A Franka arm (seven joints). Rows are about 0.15 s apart.
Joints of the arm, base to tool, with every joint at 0 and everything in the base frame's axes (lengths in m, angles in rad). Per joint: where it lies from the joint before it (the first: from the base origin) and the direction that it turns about. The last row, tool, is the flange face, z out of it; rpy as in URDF.
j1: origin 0 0 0.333 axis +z
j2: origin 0 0 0 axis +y
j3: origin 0 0 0.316 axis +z
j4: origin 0.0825 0 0 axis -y
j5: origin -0.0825 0 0.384 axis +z
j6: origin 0 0 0 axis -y
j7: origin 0.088 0 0 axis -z
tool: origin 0 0 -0.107 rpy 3.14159 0 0
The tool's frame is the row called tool.
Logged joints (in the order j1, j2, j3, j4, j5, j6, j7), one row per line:
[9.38, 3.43, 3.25, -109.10, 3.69, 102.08, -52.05]
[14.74, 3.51, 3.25, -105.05, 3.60, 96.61, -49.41]
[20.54, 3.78, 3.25, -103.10, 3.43, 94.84, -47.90]
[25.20, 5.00, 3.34, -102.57, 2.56, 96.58, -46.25]
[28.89, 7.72, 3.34, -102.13, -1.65, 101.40, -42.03]
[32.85, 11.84, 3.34, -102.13, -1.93, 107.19, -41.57]
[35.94, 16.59, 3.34, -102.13, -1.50, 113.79, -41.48]
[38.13, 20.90, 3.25, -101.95, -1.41, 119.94, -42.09]
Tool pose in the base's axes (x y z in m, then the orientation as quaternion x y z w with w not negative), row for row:
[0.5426, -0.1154, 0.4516, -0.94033, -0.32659, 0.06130, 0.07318]
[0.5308, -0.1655, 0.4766, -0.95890, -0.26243, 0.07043, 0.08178]
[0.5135, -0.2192, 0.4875, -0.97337, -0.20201, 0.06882, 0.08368]
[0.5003, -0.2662, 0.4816, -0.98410, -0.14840, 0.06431, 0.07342]
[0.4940, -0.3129, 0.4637, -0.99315, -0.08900, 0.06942, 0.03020]
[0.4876, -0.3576, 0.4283, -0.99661, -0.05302, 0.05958, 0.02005]
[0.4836, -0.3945, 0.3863, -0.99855, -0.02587, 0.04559, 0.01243]
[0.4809, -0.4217, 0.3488, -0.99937, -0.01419, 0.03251, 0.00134]
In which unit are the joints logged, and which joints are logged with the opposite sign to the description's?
The joints are logged in degrees. Opposite sign: j1, j3.
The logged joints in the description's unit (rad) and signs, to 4 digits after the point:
[-0.1637, 0.0599, -0.0567, -1.9042, 0.0644, 1.7816, -0.9084]
[-0.2573, 0.0613, -0.0567, -1.8335, 0.0628, 1.6862, -0.8624]
[-0.3585, 0.0660, -0.0567, -1.7994, 0.0599, 1.6553, -0.8360]
[-0.4398, 0.0873, -0.0583, -1.7902, 0.0447, 1.6856, -0.8072]
[-0.5042, 0.1347, -0.0583, -1.7825, -0.0288, 1.7698, -0.7336]
[-0.5733, 0.2066, -0.0583, -1.7825, -0.0337, 1.8708, -0.7255]
[-0.6273, 0.2896, -0.0583, -1.7825, -0.0262, 1.9860, -0.7240]
[-0.6655, 0.3648, -0.0567, -1.7794, -0.0246, 2.0933, -0.7346]

